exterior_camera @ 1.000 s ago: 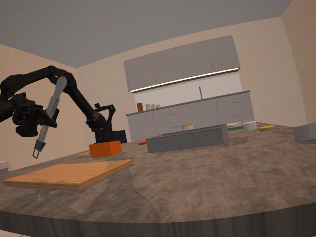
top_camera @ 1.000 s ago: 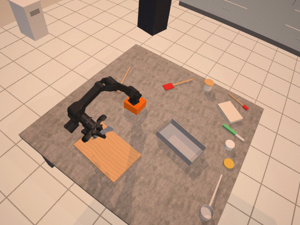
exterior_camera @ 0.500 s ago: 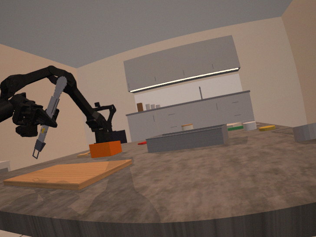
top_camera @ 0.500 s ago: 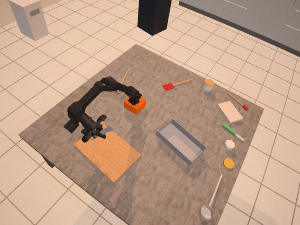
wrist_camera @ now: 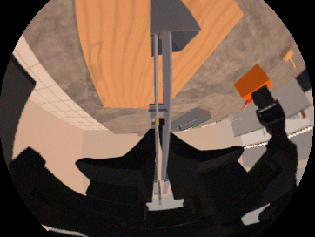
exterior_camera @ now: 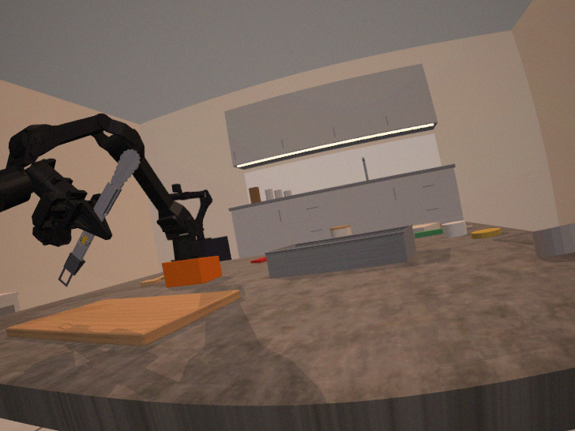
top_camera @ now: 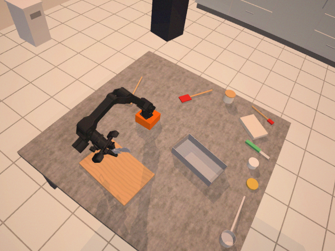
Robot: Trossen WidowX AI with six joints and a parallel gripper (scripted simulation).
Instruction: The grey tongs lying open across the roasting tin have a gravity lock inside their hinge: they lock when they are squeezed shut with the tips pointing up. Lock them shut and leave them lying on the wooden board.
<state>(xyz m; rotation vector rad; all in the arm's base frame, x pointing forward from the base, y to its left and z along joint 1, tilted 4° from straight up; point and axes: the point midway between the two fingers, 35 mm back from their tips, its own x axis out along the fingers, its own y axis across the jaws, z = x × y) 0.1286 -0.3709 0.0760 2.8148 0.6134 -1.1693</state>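
The wooden board is 13 cm below my gripper tip and 1 cm to the right of it. The rest, counted from my gripper tip: grey roasting tin: 37 cm to the left, 28 cm ahead, 11 cm below; yellow disc: 60 cm ahead, 49 cm to the left, 13 cm below; red spatula: 78 cm to the left, 13 cm below, 9 cm behind.
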